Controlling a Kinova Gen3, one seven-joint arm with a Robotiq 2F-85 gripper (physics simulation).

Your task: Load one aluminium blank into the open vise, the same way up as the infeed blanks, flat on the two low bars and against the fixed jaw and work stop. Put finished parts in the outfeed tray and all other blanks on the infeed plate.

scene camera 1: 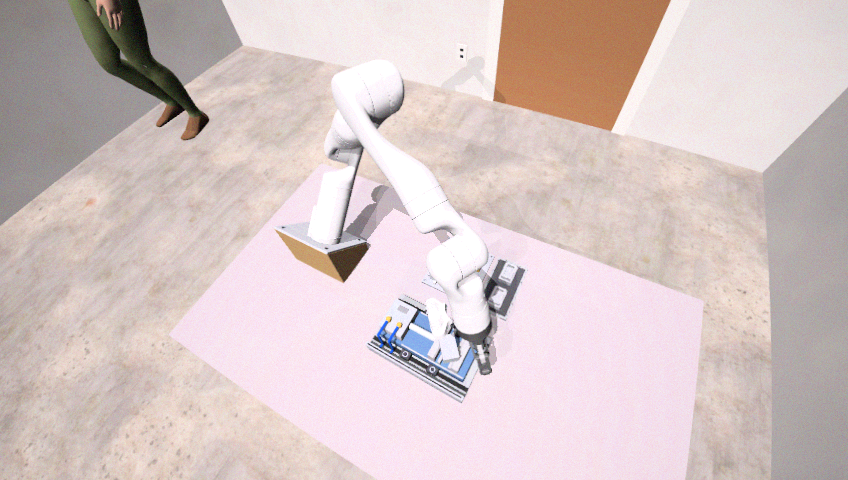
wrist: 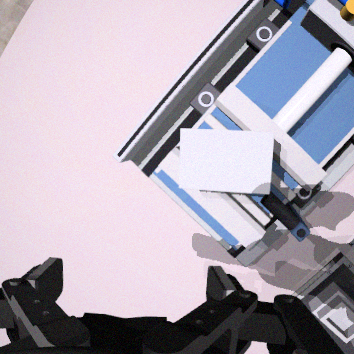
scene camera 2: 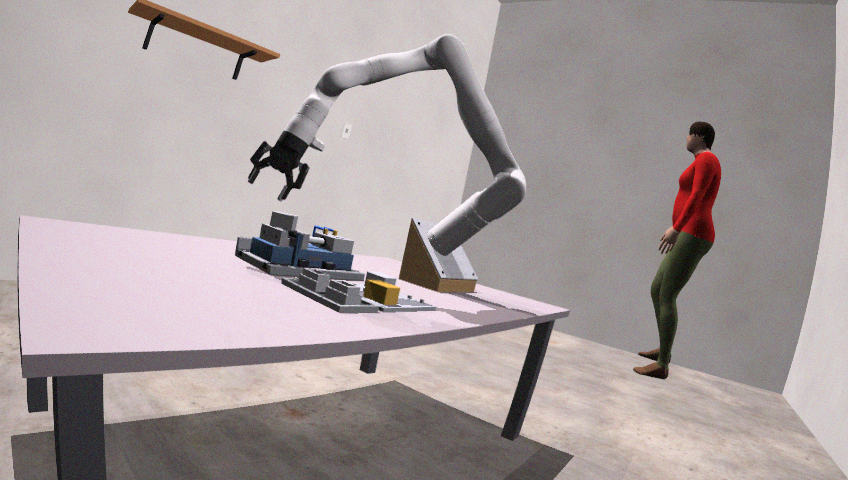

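Pixels of known places: gripper, fingertip midpoint: [wrist: 134,278] [scene camera 2: 264,191]; arm's base, link origin: [scene camera 1: 325,238] [scene camera 2: 438,243].
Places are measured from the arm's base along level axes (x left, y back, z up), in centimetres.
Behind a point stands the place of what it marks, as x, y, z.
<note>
A plain grey-white block [scene camera 1: 450,347] {-17.6, -47.1, 0.2} [scene camera 2: 284,221] {-15.8, -47.9, -1.5} [wrist: 227,161] {-17.4, -46.5, 0.2} lies askew across the jaw end of the blue vise [scene camera 1: 420,340] {-16.8, -38.2, -7.0} [scene camera 2: 324,258] {-9.3, -37.8, -8.7} [wrist: 272,75] {-18.2, -38.8, -7.0}, above the jaw tops. The low bars are mostly hidden under it. My gripper [scene camera 1: 484,364] {-17.8, -54.7, 4.6} [scene camera 2: 267,187] {-17.8, -54.7, 4.6} [wrist: 134,278] {-17.8, -54.7, 4.6} is open and empty, above and to the outer side of the vise's jaw end. Two stepped parts [scene camera 2: 313,279] {5.6, -55.8, -10.2} [scene camera 2: 343,292] {14.8, -56.9, -10.2} stand on the dark outfeed tray [scene camera 1: 519,286] {10.7, -59.5, -11.7}; one stepped part [wrist: 341,318] {4.8, -54.3, -10.3} shows in the wrist view. The infeed plate [scene camera 1: 430,283] {2.4, -33.3, -12.2} [scene camera 2: 413,305] {19.0, -38.7, -12.1} is partly hidden by my arm in scene camera 1.
A yellow block [scene camera 2: 382,292] {16.4, -46.9, -9.9} stands beside the stepped parts, with a grey block [scene camera 2: 380,277] {8.1, -36.9, -8.9} behind it. A black handle [wrist: 282,211] {-11.5, -47.6, -3.4} sticks out beside the vise jaws. Blue clamps with yellow knobs [scene camera 1: 399,325] {-16.4, -32.4, -2.0} stand at the vise's other end. A person [scene camera 1: 148,65] [scene camera 2: 696,226] stands beyond the table.
</note>
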